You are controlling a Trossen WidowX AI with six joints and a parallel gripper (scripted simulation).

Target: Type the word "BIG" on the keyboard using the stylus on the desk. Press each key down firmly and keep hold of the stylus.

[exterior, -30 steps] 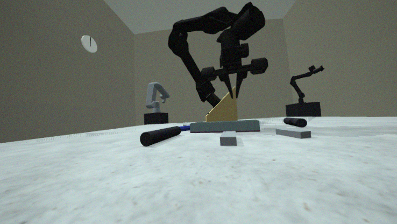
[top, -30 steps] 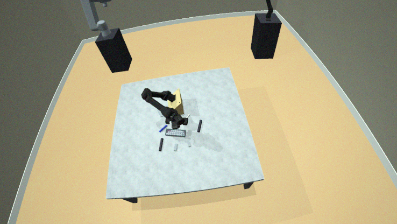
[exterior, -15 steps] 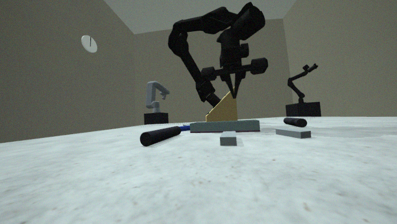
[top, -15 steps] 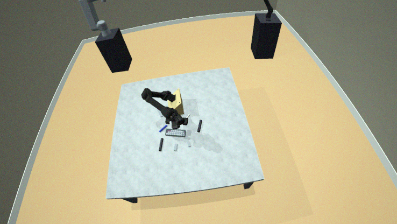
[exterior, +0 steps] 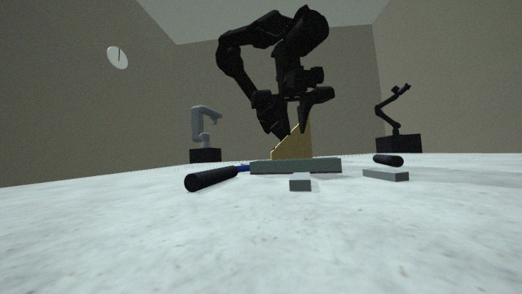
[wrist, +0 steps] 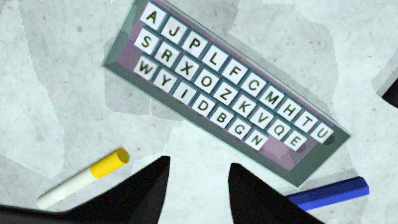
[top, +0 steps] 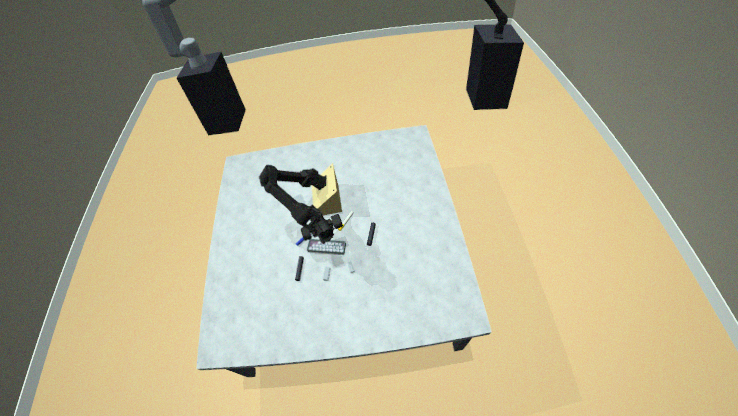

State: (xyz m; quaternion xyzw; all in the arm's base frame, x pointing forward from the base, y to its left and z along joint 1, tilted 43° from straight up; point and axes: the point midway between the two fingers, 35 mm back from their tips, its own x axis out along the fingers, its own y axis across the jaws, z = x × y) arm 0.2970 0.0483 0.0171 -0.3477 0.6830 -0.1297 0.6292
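My gripper tip is now 60 mm past the blue stylus, 110 mm to the left of it and 80 mm above it. Also, from my gripper tip: yellow-capped white marker (110 mm behind, 80 mm to the left, 80 mm below); thin grey stylus tip (80 mm behind, 90 mm to the right, 80 mm below).
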